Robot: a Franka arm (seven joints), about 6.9 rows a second.
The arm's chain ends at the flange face. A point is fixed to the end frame.
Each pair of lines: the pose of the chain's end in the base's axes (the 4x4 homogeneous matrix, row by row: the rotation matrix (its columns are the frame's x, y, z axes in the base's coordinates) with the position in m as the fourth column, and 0 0 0 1 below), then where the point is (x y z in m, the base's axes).
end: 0.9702, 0.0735, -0.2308, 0.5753; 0.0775, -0.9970, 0.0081, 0.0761; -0.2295, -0.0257, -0.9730, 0.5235; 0, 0, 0, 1
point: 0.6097 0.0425 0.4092
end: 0.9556, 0.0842, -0.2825, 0.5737; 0.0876, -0.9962, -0.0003, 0.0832; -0.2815, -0.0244, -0.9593, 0.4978; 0, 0, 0, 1
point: 0.6024 0.0493 0.3820
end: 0.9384, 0.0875, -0.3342, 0.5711; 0.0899, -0.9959, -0.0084, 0.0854; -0.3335, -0.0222, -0.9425, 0.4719; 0, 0, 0, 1
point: 0.5936 0.0508 0.3549
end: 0.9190, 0.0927, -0.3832, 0.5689; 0.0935, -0.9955, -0.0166, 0.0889; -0.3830, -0.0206, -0.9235, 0.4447; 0, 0, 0, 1
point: 0.5854 0.0537 0.3269
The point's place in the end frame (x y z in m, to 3 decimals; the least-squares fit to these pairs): 0.057 0.039 0.103
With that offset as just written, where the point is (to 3 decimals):
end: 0.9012, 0.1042, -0.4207, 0.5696; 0.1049, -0.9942, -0.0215, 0.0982; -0.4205, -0.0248, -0.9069, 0.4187; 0, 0, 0, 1
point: 0.582 0.063 0.300
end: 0.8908, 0.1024, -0.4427, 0.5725; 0.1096, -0.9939, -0.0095, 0.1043; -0.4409, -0.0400, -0.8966, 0.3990; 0, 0, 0, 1
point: 0.582 0.071 0.280
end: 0.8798, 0.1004, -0.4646, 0.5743; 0.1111, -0.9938, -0.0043, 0.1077; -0.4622, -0.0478, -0.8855, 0.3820; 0, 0, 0, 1
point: 0.581 0.075 0.263
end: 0.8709, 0.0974, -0.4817, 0.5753; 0.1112, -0.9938, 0.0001, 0.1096; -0.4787, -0.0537, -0.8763, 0.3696; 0, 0, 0, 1
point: 0.579 0.077 0.250
